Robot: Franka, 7 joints.
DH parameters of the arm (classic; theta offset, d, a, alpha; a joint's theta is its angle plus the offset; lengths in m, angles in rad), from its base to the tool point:
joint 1: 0 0.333 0 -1.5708
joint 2: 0 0 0 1.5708
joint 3: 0 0.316 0.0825 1.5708
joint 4: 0 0 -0.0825 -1.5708
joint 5: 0 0.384 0 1.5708
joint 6: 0 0 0.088 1.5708
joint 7: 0 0.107 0 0
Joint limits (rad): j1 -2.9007..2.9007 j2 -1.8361..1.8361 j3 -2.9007..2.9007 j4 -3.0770..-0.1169 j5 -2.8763..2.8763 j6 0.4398..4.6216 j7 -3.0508..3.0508
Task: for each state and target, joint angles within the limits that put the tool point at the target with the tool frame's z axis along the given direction. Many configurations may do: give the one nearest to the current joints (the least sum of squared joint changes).
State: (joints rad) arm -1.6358 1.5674 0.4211 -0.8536 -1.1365 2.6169 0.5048
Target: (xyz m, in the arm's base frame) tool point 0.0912 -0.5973 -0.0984 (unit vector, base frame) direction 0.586 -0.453 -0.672
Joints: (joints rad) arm -2.2680 1.8022 0.7919 -1.4677 -1.1324 3.1965 0.5048
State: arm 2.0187 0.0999 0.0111 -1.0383 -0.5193 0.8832 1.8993
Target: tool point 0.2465 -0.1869 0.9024 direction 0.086 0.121 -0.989
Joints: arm 1.5686 -0.6129 -0.6277 -0.6741 -0.8710 0.4683 1.8993
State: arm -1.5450 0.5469 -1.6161 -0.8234 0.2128 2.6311 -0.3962
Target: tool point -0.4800 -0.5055 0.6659 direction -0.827 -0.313 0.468
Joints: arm -1.5988 1.2904 -1.8211 -1.3644 0.4990 3.4449 -0.3962
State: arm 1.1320 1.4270 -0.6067 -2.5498 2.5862 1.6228 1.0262
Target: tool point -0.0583 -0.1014 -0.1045 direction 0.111 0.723 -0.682
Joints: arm 0.3804 1.8361 -0.4051 -2.5910 2.1371 1.2470 1.0262
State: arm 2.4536 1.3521 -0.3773 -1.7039 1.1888 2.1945 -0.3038
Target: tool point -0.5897 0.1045 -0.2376 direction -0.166 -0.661 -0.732
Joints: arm 2.9007 1.7634 0.0511 -0.9051 1.0714 2.3183 -0.3038
